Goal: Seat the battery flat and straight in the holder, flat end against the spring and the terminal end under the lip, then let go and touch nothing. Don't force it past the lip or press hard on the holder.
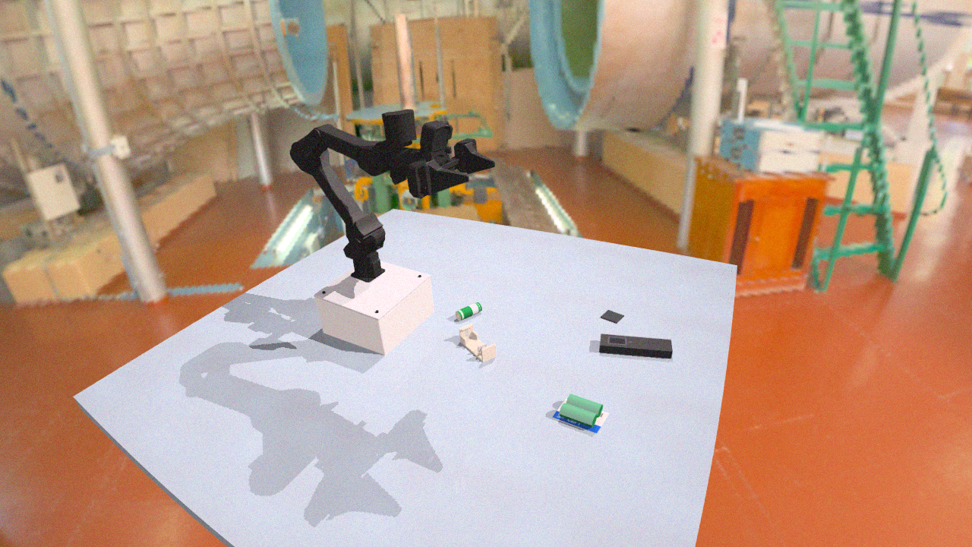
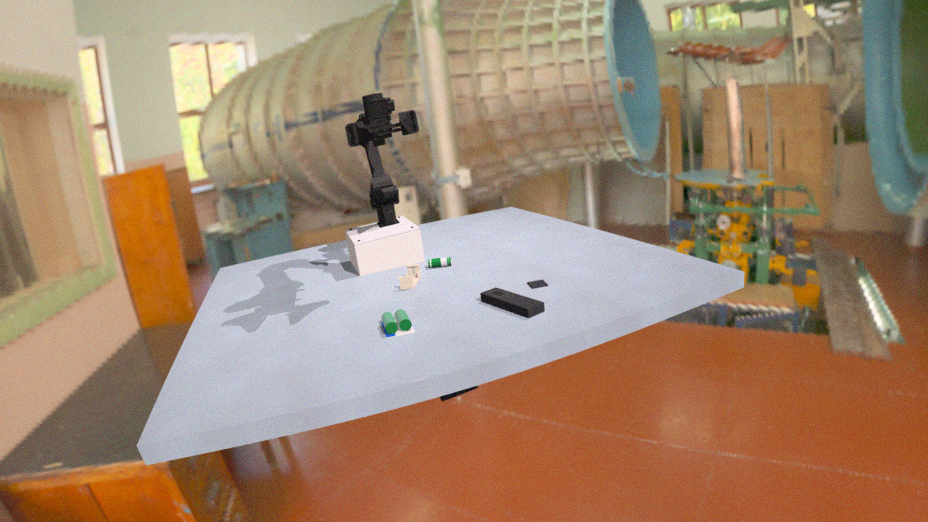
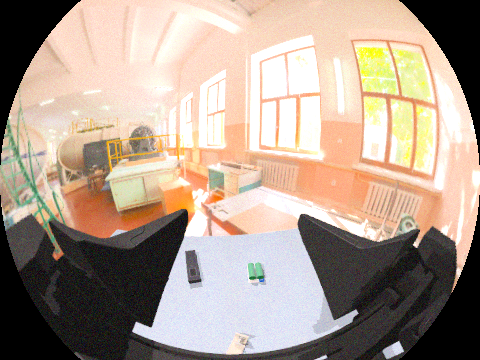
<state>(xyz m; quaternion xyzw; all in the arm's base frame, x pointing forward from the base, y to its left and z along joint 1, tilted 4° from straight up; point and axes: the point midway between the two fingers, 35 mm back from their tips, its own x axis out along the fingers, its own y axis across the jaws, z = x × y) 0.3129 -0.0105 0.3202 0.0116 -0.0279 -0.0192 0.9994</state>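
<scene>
My gripper tip is now 400 mm above the battery, 140 mm past it and 120 mm to the right of it. Also, from my gripper tip: long black block: 400 mm below, 270 mm ahead, 160 mm to the left; small black square: 410 mm below, 270 mm to the left, 190 mm ahead.
</scene>
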